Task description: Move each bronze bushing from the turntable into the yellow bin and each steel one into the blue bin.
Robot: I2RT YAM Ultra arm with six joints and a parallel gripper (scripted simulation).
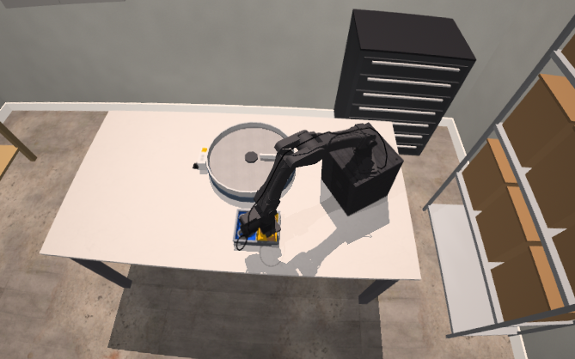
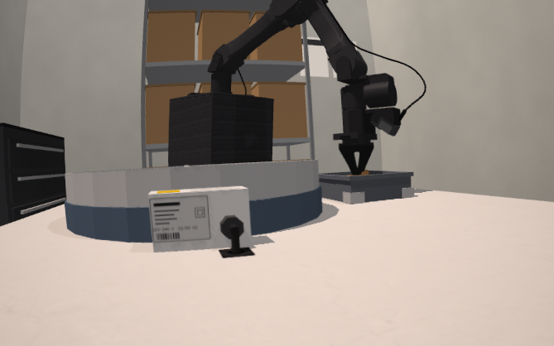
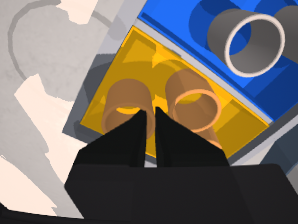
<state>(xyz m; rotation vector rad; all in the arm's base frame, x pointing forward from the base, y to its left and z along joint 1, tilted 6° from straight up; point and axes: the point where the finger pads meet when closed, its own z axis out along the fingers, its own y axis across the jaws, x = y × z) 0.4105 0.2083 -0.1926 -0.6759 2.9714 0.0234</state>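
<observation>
My hand is 20 mm to the left of the yellow bin and 30 mm above it. Also, from my hand: blue bin 90 mm ahead, 30 mm to the right, 30 mm below; round grey turntable 60 mm ahead, 380 mm to the right, 10 mm above.
</observation>
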